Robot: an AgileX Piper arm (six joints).
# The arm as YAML. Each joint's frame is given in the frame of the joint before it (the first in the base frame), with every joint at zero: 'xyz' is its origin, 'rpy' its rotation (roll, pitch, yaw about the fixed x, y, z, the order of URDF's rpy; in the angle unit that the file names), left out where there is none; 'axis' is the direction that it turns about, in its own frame. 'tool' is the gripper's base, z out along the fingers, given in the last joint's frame.
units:
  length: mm
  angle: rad
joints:
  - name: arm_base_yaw
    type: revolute
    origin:
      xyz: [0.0, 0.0, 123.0]
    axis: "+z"
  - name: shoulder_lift
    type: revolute
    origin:
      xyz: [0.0, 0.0, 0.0]
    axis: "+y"
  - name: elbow
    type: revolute
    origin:
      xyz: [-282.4, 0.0, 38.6]
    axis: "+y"
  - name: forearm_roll
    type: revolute
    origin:
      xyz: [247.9, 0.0, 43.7]
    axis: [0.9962, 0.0, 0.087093]
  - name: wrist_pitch
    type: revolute
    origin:
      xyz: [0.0, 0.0, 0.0]
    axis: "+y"
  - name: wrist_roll
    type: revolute
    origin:
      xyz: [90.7, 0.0, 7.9]
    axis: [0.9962, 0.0, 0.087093]
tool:
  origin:
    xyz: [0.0, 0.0, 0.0]
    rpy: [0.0, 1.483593, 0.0]
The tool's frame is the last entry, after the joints.
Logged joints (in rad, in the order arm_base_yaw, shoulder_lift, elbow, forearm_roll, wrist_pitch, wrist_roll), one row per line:
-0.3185 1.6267 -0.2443 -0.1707 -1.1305 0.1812
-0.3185 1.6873 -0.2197 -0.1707 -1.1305 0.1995
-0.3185 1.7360 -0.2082 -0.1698 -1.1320 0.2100
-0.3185 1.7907 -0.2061 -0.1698 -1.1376 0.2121
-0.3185 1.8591 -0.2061 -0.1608 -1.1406 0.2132
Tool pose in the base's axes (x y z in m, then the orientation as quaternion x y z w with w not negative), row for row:
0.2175 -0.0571 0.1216 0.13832 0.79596 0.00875 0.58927
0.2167 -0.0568 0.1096 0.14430 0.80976 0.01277 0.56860
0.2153 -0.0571 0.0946 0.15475 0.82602 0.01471 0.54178
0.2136 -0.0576 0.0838 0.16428 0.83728 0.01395 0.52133
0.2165 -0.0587 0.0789 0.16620 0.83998 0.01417 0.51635
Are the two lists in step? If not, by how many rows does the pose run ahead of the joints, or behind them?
The pose runs 2 rows ahead of the joints: the pose in row i belongs to the joints in row i + 2.
